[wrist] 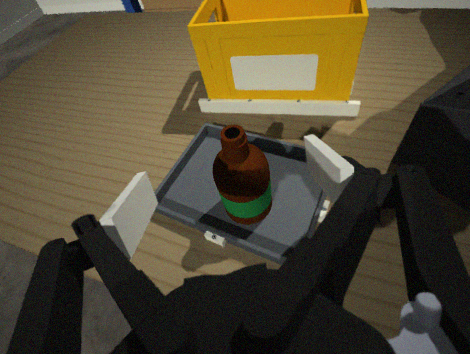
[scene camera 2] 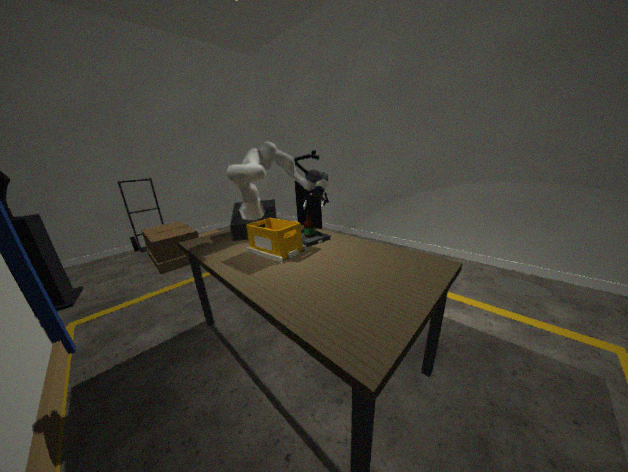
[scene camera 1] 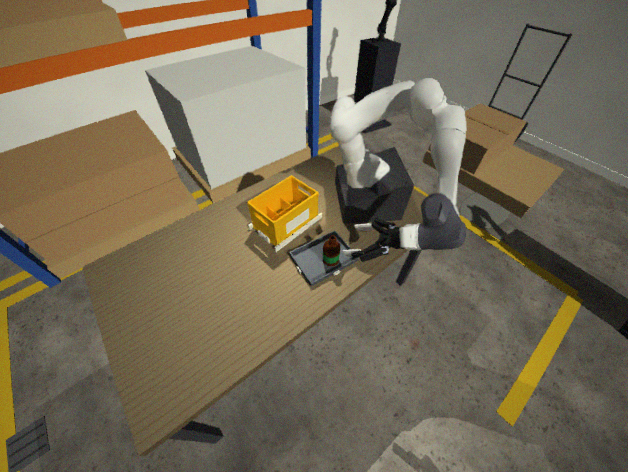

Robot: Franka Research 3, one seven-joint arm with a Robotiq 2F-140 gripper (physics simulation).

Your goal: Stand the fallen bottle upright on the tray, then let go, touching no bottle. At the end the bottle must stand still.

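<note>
A brown bottle with a green band (scene camera 1: 331,248) (scene camera 2: 308,226) (wrist: 242,175) stands upright on the grey tray (scene camera 1: 306,257) (wrist: 187,185), towards its near side in the wrist view. My gripper (scene camera 1: 357,239) (scene camera 2: 315,203) (wrist: 227,171) is wide open, with nothing between its fingers. In scene camera 1 it is to the right of the bottle, backed off towards the tray's right edge. In the wrist view the two white finger pads stand wide apart on either side of the bottle, and no contact shows. In scene camera 2 the bottle and tray are small and dark, partly behind the crate.
A yellow crate (scene camera 1: 265,225) (scene camera 2: 271,243) (wrist: 280,40) stands on a white base beside the tray, on the wooden table (scene camera 1: 213,324) (scene camera 2: 365,284). The arm's dark base block (scene camera 1: 401,192) is behind the gripper. The table's long edge runs close to the tray.
</note>
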